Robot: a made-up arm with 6 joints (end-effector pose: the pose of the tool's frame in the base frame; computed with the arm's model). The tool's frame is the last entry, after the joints. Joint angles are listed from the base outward.
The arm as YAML. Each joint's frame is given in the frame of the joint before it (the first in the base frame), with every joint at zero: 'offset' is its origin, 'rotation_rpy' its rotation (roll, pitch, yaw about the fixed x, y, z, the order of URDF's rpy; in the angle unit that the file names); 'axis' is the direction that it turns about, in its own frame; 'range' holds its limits. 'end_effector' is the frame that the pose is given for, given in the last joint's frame.
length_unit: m
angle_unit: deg
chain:
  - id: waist
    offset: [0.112, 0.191, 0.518]
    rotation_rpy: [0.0, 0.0, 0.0]
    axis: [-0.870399, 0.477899, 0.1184]
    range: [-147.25, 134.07]
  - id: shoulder
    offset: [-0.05, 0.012, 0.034]
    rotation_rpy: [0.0, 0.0, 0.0]
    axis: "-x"
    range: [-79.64, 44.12]
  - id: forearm
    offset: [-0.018, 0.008, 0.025]
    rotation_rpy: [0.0, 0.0, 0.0]
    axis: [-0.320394, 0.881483, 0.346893]
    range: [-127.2, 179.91]
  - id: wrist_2
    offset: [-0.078, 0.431, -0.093]
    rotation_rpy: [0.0, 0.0, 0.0]
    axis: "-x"
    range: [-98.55, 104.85]
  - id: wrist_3
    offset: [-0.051, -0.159, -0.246]
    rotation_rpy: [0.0, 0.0, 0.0]
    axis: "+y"
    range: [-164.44, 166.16]
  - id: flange
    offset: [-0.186, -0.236, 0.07]
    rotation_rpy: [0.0, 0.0, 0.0]
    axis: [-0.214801, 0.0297, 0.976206]
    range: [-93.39, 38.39]
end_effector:
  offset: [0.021, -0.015, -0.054]
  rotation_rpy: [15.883, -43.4, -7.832]
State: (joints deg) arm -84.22 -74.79 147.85 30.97 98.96 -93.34
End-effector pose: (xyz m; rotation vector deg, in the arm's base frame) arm 0.0031 0.0673 0.5039 -52.29 -84.50 -7.64
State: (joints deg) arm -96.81 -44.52 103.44 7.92 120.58 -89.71
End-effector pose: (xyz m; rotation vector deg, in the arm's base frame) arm -0.0013 0.2540 0.3812 -51.28 -25.67 11.14
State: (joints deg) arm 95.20 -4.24 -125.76 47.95 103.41 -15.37
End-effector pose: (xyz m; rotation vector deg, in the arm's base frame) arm -0.1112 0.3162 0.4910 -38.95 -31.27 -46.80
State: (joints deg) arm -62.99 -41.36 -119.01 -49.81 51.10 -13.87
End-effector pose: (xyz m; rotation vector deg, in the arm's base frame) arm 0.2973 -0.1858 0.8876 -96.84 81.85 50.05
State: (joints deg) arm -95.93 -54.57 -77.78 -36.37 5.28 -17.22
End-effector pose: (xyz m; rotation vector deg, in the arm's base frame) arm 0.0941 -0.1286 1.0305 -86.09 11.23 64.48
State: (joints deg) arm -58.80 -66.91 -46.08 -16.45 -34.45 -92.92
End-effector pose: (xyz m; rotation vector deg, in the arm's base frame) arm 0.0884 0.4407 1.0749 -80.89 -58.03 92.08
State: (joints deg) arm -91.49 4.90 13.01 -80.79 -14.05 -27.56
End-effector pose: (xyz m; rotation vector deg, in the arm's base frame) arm -0.1549 0.9948 0.8340 164.10 -12.86 -63.45
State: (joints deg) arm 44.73 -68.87 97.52 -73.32 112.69 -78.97
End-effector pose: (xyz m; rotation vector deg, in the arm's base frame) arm -0.5198 0.1756 0.8420 -36.11 142.26 58.18
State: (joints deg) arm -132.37 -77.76 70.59 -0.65 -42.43 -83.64
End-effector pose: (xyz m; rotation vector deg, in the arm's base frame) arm -0.0421 0.7492 0.4529 -169.01 -8.79 12.16
